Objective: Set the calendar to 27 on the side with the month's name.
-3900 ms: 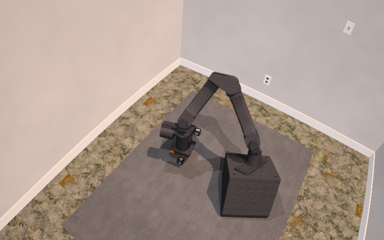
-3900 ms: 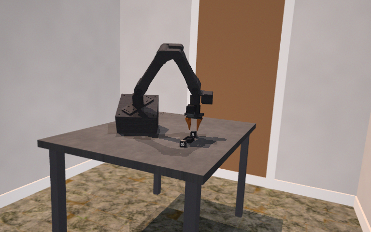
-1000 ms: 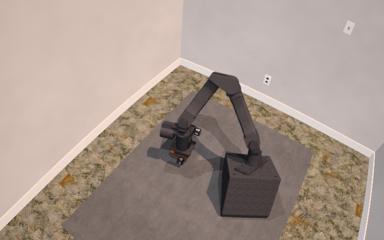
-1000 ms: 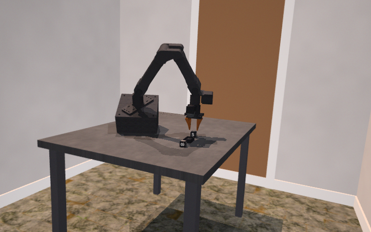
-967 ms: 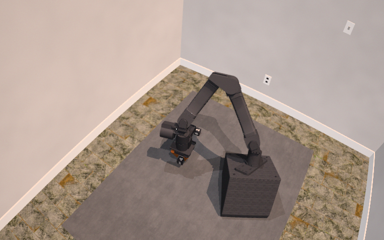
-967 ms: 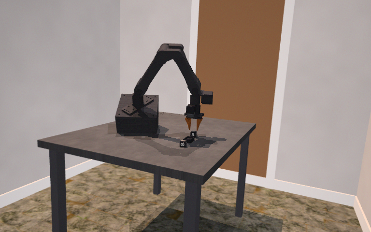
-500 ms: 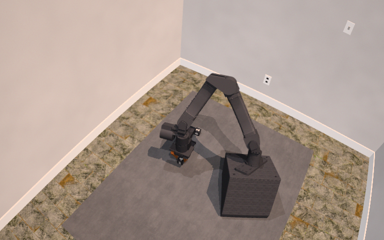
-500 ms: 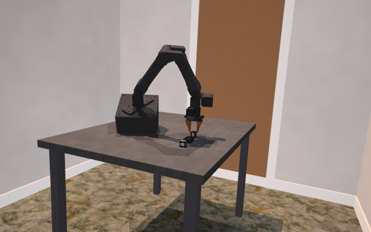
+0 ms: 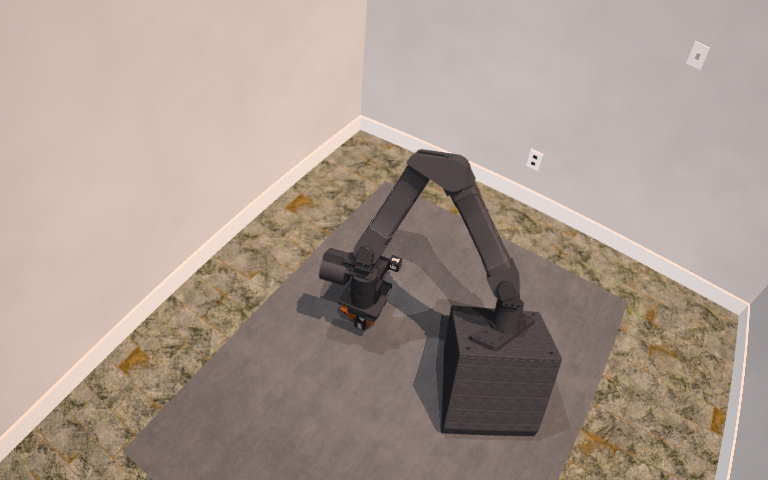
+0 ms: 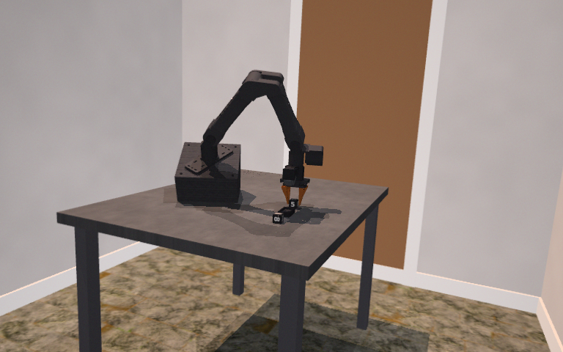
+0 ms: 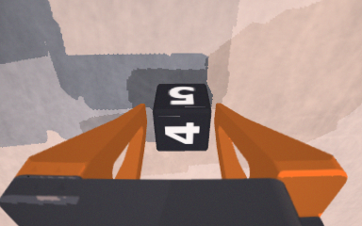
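Now: the black cube right at my hand. From my hand the other things lie so: black digit cube (6 cm ahead, 21 cm to the right); black tray (3 cm ahead, 10 cm to the right, 1 cm below).
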